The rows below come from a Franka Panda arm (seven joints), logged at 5 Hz.
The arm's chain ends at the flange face. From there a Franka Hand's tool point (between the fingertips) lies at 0.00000 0.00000 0.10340 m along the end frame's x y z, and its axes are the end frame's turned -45 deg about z.
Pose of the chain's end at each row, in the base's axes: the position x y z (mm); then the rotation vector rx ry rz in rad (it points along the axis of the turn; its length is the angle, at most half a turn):
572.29, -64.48, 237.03, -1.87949, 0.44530, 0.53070
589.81, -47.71, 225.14, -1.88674, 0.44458, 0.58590
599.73, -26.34, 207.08, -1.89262, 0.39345, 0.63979
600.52, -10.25, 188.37, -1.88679, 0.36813, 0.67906
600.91, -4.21, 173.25, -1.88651, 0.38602, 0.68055
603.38, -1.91, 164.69, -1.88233, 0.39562, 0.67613
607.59, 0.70, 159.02, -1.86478, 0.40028, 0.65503
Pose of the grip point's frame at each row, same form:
556.69, 32.26, 204.01, -1.87162, -0.30216, -0.00021
570.11, 48.31, 192.23, -1.87055, -0.30434, 0.05602
573.83, 68.64, 175.46, -1.84986, -0.35142, 0.10759
570.93, 84.18, 158.37, -1.83036, -0.37105, 0.14331
572.04, 90.35, 142.98, -1.83650, -0.35484, 0.14566
575.35, 92.94, 134.54, -1.83693, -0.34479, 0.14072
581.66, 96.51, 130.05, -1.82595, -0.33464, 0.11549

